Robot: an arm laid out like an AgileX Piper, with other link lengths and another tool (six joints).
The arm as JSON. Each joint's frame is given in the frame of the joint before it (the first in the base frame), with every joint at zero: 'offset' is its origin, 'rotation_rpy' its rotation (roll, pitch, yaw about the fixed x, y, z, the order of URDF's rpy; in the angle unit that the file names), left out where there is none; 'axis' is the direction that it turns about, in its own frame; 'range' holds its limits. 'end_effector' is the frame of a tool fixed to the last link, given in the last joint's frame.
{
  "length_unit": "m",
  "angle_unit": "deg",
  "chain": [
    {
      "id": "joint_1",
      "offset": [
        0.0,
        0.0,
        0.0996
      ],
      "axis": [
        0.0,
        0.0,
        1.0
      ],
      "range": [
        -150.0,
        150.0
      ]
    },
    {
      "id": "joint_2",
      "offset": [
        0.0,
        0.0,
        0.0
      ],
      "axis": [
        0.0,
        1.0,
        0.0
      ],
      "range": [
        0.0,
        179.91
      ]
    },
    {
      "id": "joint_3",
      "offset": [
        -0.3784,
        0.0,
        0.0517
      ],
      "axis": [
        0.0,
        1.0,
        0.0
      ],
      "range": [
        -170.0,
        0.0
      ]
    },
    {
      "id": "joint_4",
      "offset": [
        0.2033,
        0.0,
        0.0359
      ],
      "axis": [
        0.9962,
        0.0,
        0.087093
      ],
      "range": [
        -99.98,
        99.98
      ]
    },
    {
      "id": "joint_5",
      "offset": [
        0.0,
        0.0,
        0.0
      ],
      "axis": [
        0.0,
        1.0,
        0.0
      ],
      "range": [
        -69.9,
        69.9
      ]
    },
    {
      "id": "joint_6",
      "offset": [
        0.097,
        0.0,
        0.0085
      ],
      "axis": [
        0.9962,
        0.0,
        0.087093
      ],
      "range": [
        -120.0,
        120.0
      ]
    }
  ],
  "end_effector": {
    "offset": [
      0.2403,
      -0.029,
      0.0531
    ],
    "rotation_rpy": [
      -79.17,
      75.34,
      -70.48
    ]
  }
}
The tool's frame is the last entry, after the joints.
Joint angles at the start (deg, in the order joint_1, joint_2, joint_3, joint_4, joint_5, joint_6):
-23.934 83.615 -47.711 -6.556 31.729 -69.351
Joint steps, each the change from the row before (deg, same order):
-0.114 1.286 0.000 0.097 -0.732 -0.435
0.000 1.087 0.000 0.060 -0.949 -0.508
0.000 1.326 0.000 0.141 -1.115 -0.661
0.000 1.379 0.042 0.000 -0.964 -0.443
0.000 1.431 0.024 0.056 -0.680 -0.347
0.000 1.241 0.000 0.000 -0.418 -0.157
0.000 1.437 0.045 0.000 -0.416 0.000
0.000 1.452 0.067 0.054 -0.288 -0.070
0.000 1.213 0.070 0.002 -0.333 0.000
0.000 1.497 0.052 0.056 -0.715 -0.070
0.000 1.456 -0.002 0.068 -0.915 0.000
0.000 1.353 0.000 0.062 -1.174 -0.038
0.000 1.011 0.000 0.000 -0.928 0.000
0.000 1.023 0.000 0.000 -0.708 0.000
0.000 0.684 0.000 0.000 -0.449 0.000
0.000 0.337 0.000 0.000 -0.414 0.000
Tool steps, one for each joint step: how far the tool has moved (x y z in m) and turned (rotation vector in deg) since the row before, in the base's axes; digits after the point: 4 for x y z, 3 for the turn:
0.0033 -0.0013 -0.0064 0.171 0.563 0.292
0.0045 -0.0009 -0.0044 -0.041 0.207 0.509
0.0053 -0.0008 -0.0057 0.002 0.277 0.613
0.0040 -0.0009 -0.0069 0.074 0.499 0.482
0.0027 -0.0004 -0.0082 0.268 0.752 0.338
0.0014 -0.0003 -0.0075 0.305 0.776 0.178
0.0009 -0.0001 -0.0092 0.461 0.964 0.035
-0.0001 0.0004 -0.0099 0.535 1.115 0.052
0.0001 0.0002 -0.0081 0.411 0.859 0.025
0.0018 -0.0001 -0.0090 0.405 0.740 0.082
0.0030 -0.0006 -0.0080 0.328 0.449 0.020
0.0043 -0.0010 -0.0067 0.185 0.122 0.075
0.0034 -0.0009 -0.0050 0.101 0.051 0.065
0.0021 -0.0005 -0.0057 0.181 0.269 0.048
0.0013 -0.0003 -0.0039 0.129 0.202 0.030
0.0016 -0.0004 -0.0014 0.000 -0.082 0.027

